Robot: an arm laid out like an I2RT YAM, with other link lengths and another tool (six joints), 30 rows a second.
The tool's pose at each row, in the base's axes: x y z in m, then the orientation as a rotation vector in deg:
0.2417, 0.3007, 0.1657, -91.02, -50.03, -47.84
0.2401, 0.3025, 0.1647, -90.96, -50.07, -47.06
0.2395, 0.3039, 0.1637, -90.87, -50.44, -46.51
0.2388, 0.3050, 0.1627, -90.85, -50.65, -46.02
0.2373, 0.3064, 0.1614, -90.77, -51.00, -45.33
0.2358, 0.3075, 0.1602, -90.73, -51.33, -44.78
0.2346, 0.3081, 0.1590, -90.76, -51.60, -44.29
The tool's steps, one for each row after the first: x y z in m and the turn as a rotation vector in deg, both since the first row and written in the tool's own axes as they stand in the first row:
-0.0014, -0.0012, 0.0018, 0.43, -0.36, 0.40
-0.0024, -0.0014, 0.0033, 0.81, -0.78, 0.44
-0.0035, -0.0017, 0.0045, 1.09, -1.12, 0.57
-0.0052, -0.0026, 0.0060, 1.52, -1.60, 0.70
-0.0069, -0.0035, 0.0072, 1.86, -2.02, 0.78
-0.0084, -0.0041, 0.0079, 2.09, -2.42, 0.87

